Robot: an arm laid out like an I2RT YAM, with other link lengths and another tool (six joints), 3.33 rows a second.
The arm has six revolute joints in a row. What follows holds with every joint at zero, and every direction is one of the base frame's.
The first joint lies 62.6 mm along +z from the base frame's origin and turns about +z.
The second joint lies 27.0 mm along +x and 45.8 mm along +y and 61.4 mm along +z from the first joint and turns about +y.
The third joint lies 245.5 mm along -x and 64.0 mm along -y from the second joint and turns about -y.
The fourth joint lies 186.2 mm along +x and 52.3 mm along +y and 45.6 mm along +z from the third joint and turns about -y.
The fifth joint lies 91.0 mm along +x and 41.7 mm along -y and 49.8 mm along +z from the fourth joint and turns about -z.
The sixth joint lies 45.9 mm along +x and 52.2 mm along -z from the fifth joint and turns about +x.
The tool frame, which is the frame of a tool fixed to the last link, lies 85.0 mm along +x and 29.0 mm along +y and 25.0 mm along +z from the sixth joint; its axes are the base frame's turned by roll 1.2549, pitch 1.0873 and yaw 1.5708 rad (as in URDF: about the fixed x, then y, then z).
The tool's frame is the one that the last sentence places.
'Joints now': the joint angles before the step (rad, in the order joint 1, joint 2, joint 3, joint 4, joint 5, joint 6). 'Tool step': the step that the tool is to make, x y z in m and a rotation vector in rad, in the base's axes. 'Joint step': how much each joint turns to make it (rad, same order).
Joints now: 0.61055 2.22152 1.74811 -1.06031 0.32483 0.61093
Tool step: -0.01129 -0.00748 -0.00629 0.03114 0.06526 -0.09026
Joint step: -0.01183 0.00039 -0.01599 -0.04351 -0.06218 0.08239
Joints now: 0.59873 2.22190 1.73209 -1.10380 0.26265 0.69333
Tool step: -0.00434 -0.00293 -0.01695 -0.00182 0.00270 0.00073
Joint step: -0.00001 0.00231 -0.08770 0.08696 0.00000 -0.00076
